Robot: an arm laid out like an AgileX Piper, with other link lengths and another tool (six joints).
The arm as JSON. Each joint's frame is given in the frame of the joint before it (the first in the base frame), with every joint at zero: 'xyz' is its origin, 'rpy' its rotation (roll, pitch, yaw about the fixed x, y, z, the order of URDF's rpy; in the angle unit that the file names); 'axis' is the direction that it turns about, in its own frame. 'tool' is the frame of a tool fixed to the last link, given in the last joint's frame.
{
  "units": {
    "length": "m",
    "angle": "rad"
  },
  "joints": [
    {
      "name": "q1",
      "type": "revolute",
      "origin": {
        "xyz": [
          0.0,
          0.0,
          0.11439
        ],
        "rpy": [
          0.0,
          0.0,
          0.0
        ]
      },
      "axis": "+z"
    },
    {
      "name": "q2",
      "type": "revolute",
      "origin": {
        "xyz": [
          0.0,
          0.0,
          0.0
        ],
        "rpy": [
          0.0,
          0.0,
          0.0
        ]
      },
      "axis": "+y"
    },
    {
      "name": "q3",
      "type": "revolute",
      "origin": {
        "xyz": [
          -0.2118,
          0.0,
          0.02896
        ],
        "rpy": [
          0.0,
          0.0,
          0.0
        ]
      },
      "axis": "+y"
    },
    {
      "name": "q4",
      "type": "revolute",
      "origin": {
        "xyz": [
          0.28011,
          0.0,
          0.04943
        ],
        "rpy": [
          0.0,
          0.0,
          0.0
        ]
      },
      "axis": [
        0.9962,
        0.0,
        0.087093
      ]
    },
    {
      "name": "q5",
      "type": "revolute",
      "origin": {
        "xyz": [
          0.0,
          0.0,
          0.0
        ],
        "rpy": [
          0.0,
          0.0,
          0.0
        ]
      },
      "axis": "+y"
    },
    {
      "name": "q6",
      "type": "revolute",
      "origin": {
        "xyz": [
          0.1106,
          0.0,
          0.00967
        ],
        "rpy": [
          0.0,
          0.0,
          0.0
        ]
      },
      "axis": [
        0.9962,
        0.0,
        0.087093
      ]
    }
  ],
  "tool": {
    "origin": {
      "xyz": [
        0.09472,
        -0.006,
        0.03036
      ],
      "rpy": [
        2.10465,
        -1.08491,
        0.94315
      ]
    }
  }
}
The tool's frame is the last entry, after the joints.
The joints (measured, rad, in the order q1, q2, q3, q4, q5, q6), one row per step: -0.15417, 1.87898, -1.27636, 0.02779, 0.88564, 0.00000; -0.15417, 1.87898, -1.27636, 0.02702, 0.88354, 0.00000; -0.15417, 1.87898, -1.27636, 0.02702, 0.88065, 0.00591; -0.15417, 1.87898, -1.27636, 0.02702, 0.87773, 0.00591; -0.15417, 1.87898, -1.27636, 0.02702, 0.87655, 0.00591; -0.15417, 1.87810, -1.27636, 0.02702, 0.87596, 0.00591; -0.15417, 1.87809, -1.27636, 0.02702, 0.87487, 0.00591; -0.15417, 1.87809, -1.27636, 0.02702, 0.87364, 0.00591; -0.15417, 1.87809, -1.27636, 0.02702, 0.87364, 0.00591; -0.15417, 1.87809, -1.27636, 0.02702, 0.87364, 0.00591; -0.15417, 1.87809, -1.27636, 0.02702, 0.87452, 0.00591; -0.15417, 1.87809, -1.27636, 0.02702, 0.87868, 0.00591; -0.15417, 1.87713, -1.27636, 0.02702, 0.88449, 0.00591; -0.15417, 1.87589, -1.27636, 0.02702, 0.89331, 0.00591; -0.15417, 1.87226, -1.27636, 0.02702, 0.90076, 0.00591; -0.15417, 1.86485, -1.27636, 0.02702, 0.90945, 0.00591; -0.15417, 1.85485, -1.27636, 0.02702, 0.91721, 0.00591; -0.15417, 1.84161, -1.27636, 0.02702, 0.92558, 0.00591; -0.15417, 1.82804, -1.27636, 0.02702, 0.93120, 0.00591
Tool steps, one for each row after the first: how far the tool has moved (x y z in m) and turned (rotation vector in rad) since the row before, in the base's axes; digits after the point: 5 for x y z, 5 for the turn. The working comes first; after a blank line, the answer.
Tool pose at each row, in the base's axes (x y z in m, rotation vector in rad; the steps are taken from these numbers as rounded here): 0.40227, -0.06445, -0.01203, 3.03820, 0.36205, -0.28516; 0.40267, -0.06463, -0.01191, 3.03719, 0.36216, -0.28222; 0.40318, -0.06485, -0.01176, 3.03937, 0.35322, -0.27812; 0.40376, -0.06496, -0.01159, 3.03900, 0.35281, -0.27377; 0.40400, -0.06500, -0.01152, 3.03884, 0.35264, -0.27201; 0.40422, -0.06503, -0.01112, 3.03866, 0.35247, -0.26982; 0.40444, -0.06507, -0.01105, 3.03852, 0.35231, -0.26818; 0.40468, -0.06511, -0.01098, 3.03835, 0.35214, -0.26635; 0.40468, -0.06511, -0.01098, 3.03835, 0.35214, -0.26635; 0.40468, -0.06511, -0.01098, 3.03835, 0.35214, -0.26635; 0.40451, -0.06508, -0.01103, 3.03847, 0.35226, -0.26766; 0.40369, -0.06494, -0.01128, 3.03901, 0.35285, -0.27386; 0.40265, -0.06476, -0.01122, 3.03963, 0.35357, -0.28108; 0.40106, -0.06447, -0.01122, 3.04056, 0.35469, -0.29238; 0.40003, -0.06428, -0.01016, 3.04104, 0.35537, -0.29806; 0.39920, -0.06412, -0.00763, 3.04123, 0.35584, -0.29993; 0.39885, -0.06403, -0.00402, 3.04103, 0.35591, -0.29652; 0.39870, -0.06398, 0.00086, 3.04053, 0.35574, -0.28917; 0.39908, -0.06401, 0.00602, 3.03963, 0.35515, -0.27723

0.00040, -0.00018, 0.00012, -0.00101, -0.00197, 0.00033; 0.00051, -0.00022, 0.00015, 0.00055, -0.00288, -0.00589; 0.00058, -0.00011, 0.00017, -0.00048, -0.00288, -0.00007; 0.00024, -0.00004, 0.00007, -0.00021, -0.00116, -0.00003; 0.00022, -0.00003, 0.00040, -0.00023, -0.00145, -0.00001; 0.00022, -0.00004, 0.00007, -0.00018, -0.00109, -0.00003; 0.00024, -0.00004, 0.00007, -0.00021, -0.00121, -0.00002; 0.00000, 0.00000, 0.00000, 0.00000, 0.00000, 0.00000; 0.00000, 0.00000, 0.00000, 0.00000, 0.00000, 0.00000; -0.00017, 0.00003, -0.00005, 0.00015, 0.00087, 0.00002; -0.00082, 0.00014, -0.00025, 0.00069, 0.00410, 0.00010; -0.00104, 0.00018, 0.00006, 0.00082, 0.00478, 0.00014; -0.00159, 0.00029, 0.00000, 0.00128, 0.00747, 0.00021; -0.00103, 0.00019, 0.00106, 0.00069, 0.00376, 0.00018; -0.00083, 0.00016, 0.00253, 0.00030, 0.00125, 0.00021; -0.00035, 0.00009, 0.00361, -0.00025, -0.00223, 0.00018; -0.00015, 0.00005, 0.00488, -0.00064, -0.00483, 0.00020; 0.00038, -0.00003, 0.00516, -0.00115, -0.00787, 0.00014
